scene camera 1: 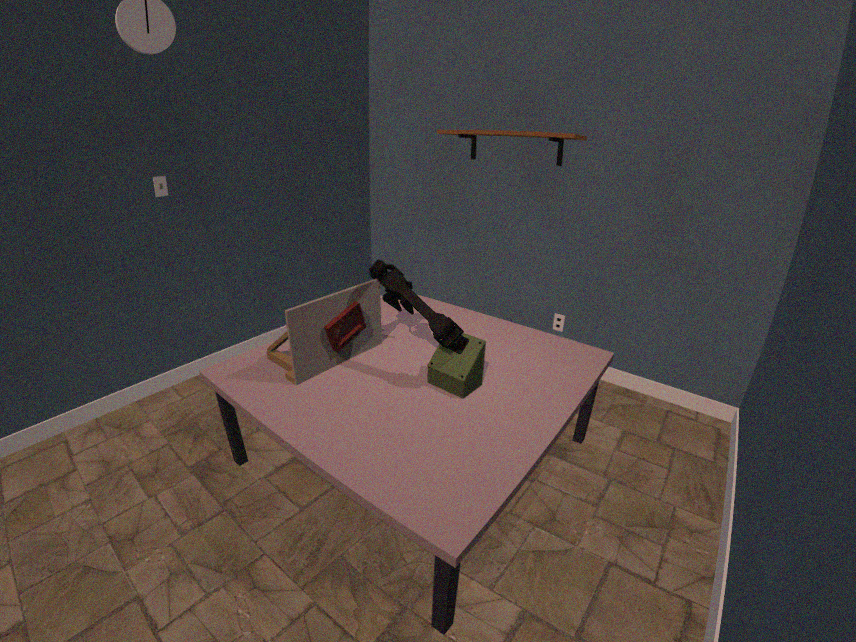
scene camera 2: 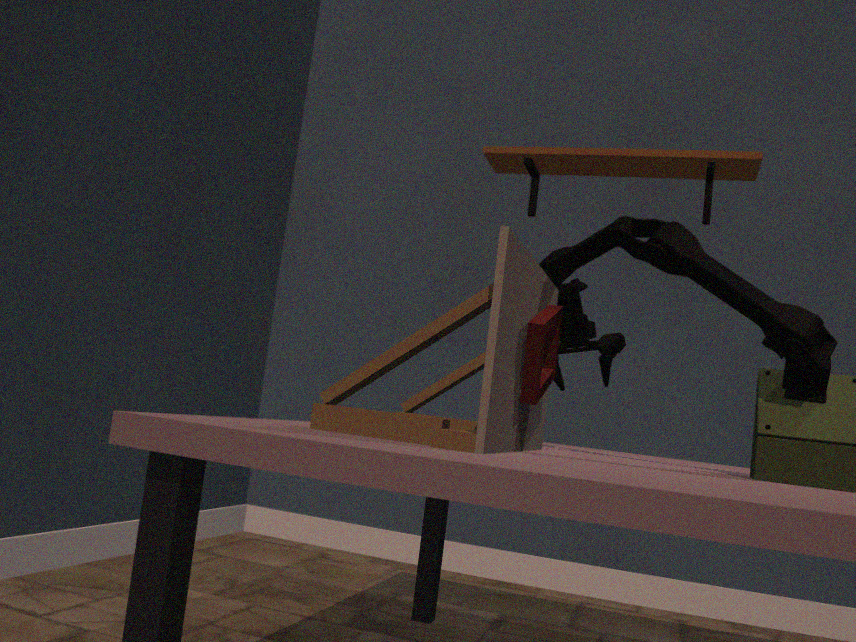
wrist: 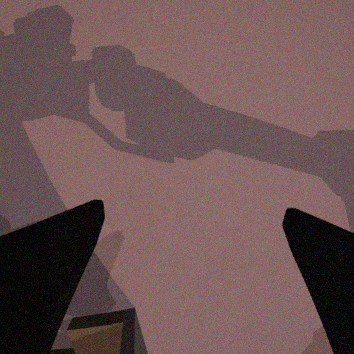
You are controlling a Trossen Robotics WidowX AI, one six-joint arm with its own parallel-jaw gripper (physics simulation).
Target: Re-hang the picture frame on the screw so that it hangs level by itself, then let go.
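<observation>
The red picture frame (scene camera 1: pixel 342 315) (scene camera 2: pixel 535 362) is against the front face of the upright grey board (scene camera 1: pixel 311 345) (scene camera 2: pixel 515 290). It is tilted, its right end higher than its left in scene camera 1 view. My gripper (scene camera 1: pixel 404 310) (scene camera 2: pixel 584 386) (wrist: pixel 195 213) is open and empty, fingers pointing down, beyond the frame's right end near the board's far edge. In scene camera 2 view the frame partly covers the nearer finger. The screw cannot be made out. In the wrist view a dark-edged brown shape shows at lower left; I cannot tell what it is.
The board stands on the pink table (scene camera 1: pixel 414 442) (scene camera 2: pixel 311 452), with a wooden brace (scene camera 1: pixel 282 355) (scene camera 2: pixel 394 422) behind it. My arm rises from a green block (scene camera 1: pixel 456 369) (scene camera 2: pixel 802 456). A wooden shelf (scene camera 1: pixel 511 133) (scene camera 2: pixel 622 163) is on the wall behind.
</observation>
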